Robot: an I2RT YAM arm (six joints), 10 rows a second.
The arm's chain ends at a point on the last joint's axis. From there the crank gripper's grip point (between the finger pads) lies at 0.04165 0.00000 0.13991 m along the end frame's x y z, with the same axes.
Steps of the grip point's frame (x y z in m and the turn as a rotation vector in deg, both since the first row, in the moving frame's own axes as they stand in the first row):
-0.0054, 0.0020, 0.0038, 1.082, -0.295, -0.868
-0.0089, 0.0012, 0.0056, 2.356, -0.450, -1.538
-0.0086, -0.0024, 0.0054, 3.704, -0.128, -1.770
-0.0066, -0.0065, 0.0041, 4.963, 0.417, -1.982
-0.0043, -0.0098, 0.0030, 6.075, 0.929, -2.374
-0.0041, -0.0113, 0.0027, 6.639, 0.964, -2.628
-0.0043, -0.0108, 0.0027, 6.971, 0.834, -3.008
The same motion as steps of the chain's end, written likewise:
-0.0047, 0.0053, 0.0036, 1.082, -0.295, -0.868
-0.0077, 0.0081, 0.0054, 2.356, -0.450, -1.538
-0.0081, 0.0079, 0.0056, 3.704, -0.128, -1.770
-0.0074, 0.0070, 0.0050, 4.963, 0.417, -1.982
-0.0062, 0.0067, 0.0046, 6.075, 0.929, -2.374
-0.0060, 0.0068, 0.0045, 6.639, 0.964, -2.628
-0.0058, 0.0084, 0.0045, 6.971, 0.834, -3.008

